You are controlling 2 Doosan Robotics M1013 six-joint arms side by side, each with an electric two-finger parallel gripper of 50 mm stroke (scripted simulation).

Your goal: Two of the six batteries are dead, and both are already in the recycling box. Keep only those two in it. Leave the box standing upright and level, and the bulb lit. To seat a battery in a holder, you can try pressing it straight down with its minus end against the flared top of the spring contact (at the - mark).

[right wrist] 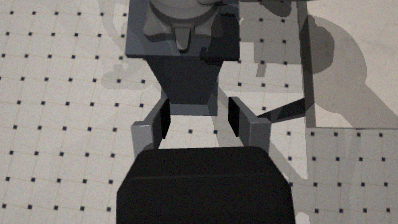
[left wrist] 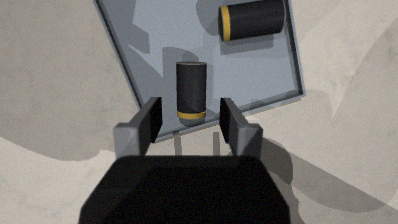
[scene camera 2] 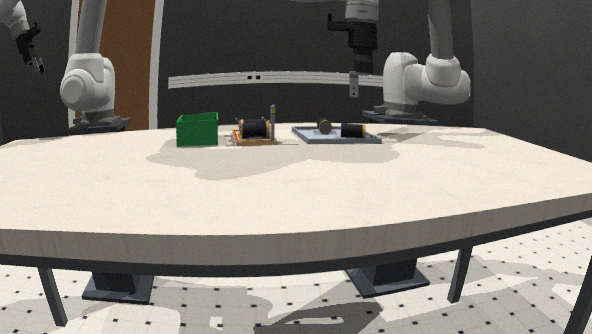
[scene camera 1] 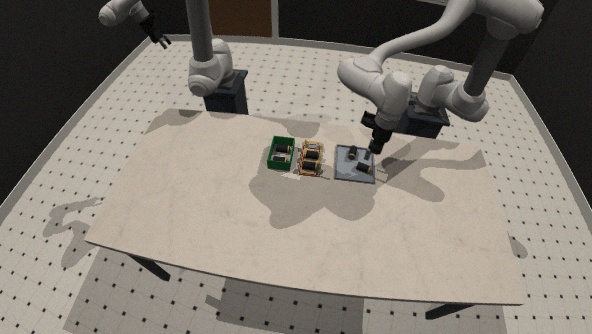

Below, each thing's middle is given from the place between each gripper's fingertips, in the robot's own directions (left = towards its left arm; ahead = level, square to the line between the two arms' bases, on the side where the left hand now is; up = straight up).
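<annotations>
The grey tray (scene camera 1: 345, 168) is 1130 mm to the left of my right hand, 490 mm ahead of it and 260 mm below it. From that same right hand, the green recycling box (scene camera 2: 204, 132) is 510 mm ahead, 790 mm to the left and 250 mm below.
Counting from my left hand, the green recycling box is 380 mm to the right, 10 mm behind and 110 mm below. And my left gripper (scene camera 2: 353, 96) is 30 mm past the grey tray, 40 mm to the left of it and 120 mm above it.
</annotations>
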